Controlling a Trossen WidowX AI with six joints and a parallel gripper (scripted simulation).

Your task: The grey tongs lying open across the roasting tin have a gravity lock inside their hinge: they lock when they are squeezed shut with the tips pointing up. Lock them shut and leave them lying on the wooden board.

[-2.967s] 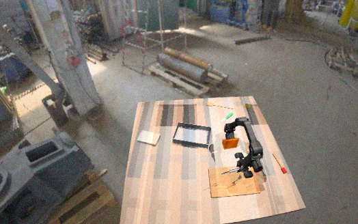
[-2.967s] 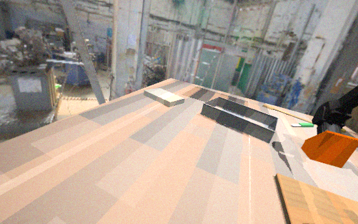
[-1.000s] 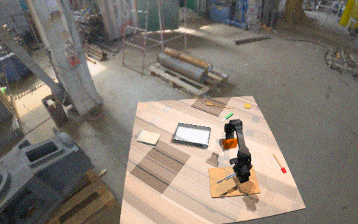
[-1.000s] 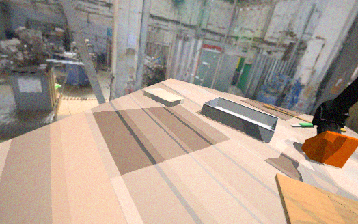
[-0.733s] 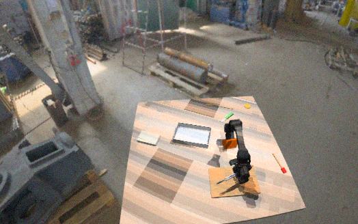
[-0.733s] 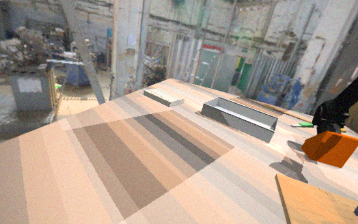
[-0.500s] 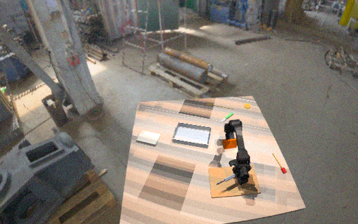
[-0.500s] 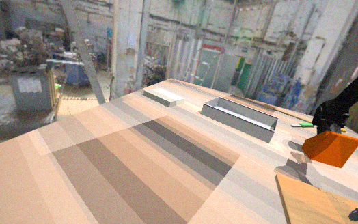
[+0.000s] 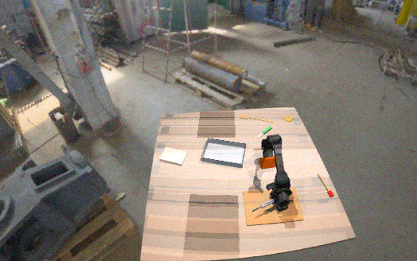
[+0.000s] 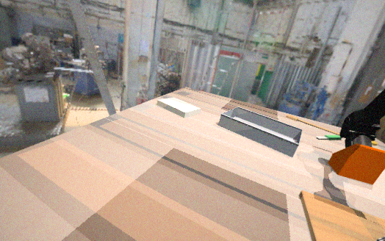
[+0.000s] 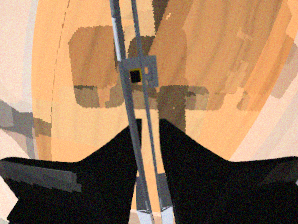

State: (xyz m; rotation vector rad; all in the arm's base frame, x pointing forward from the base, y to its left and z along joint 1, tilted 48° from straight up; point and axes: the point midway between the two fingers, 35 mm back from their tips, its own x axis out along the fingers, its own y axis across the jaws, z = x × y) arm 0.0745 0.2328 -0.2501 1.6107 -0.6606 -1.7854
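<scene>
The wooden board is 40 mm below my gripper tip. From my gripper tip the other things lie so: green-tipped tool: 150 mm behind, 650 mm to the right, 40 mm below; roasting tin: 220 mm ahead, 490 mm to the right, 20 mm below; red-tipped stick: 430 mm behind, 30 mm to the right, 40 mm below.
</scene>
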